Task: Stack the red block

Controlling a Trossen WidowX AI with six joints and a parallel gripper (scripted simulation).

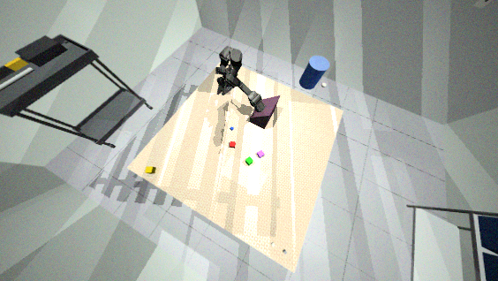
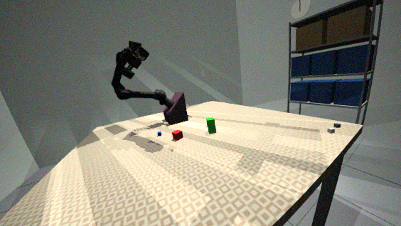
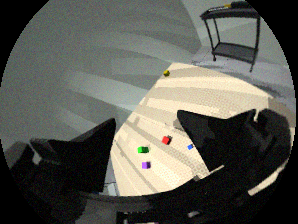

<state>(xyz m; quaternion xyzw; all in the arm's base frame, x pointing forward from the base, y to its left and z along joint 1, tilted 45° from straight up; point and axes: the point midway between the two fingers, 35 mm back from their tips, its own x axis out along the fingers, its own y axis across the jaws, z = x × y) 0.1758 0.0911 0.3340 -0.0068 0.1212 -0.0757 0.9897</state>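
The red block is 38 cm below my gripper tip, 13 cm to the left of it and 10 cm ahead of it. Also, from my gripper tip: yellow block 59 cm ahead, 38 cm below, 22 cm to the right; then purple block 38 cm below, 36 cm to the left, 4 cm ahead; then small blue ball 39 cm below, 4 cm to the left, 1 cm behind.
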